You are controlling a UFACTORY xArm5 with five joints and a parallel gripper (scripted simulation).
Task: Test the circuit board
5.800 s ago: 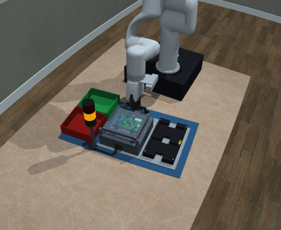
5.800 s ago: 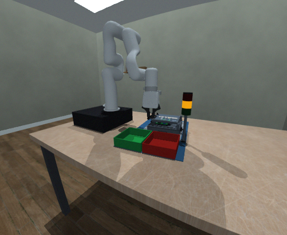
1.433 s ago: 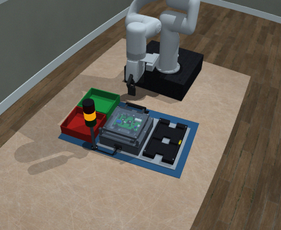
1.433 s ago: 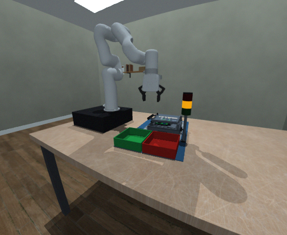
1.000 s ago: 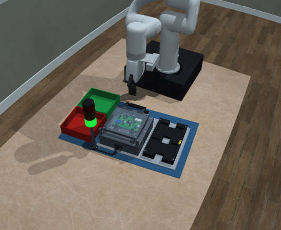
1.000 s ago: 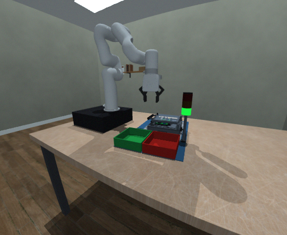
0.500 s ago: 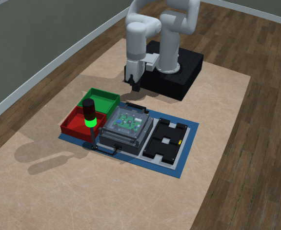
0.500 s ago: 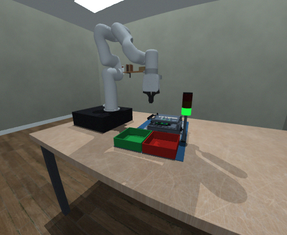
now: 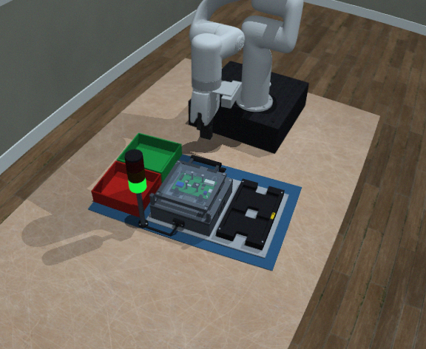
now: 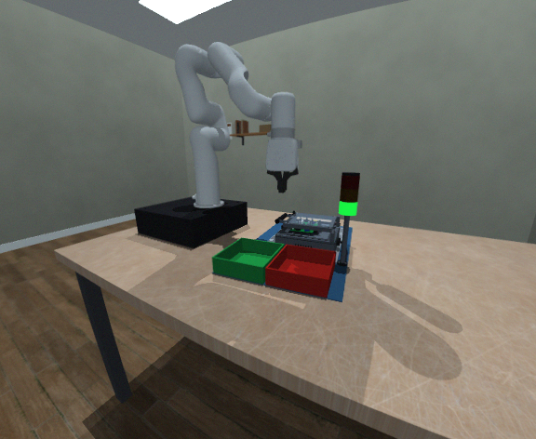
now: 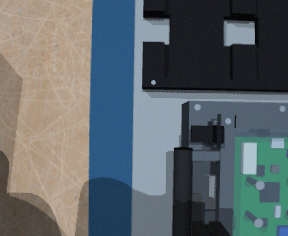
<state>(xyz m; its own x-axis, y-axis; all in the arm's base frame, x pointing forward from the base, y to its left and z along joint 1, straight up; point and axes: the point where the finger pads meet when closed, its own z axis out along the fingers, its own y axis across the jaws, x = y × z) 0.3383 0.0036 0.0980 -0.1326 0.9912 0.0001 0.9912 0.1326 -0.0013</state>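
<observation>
The black latch lies 11 cm below my hand, 6 cm to the left of it and 1 cm ahead of it. Round my hand: lid (11 cm below, 9 cm ahead, 1 cm to the left); then green circuit board (13 cm below, 8 cm ahead, 1 cm to the left); then green bin (20 cm to the right, 19 cm below, 1 cm ahead).
</observation>
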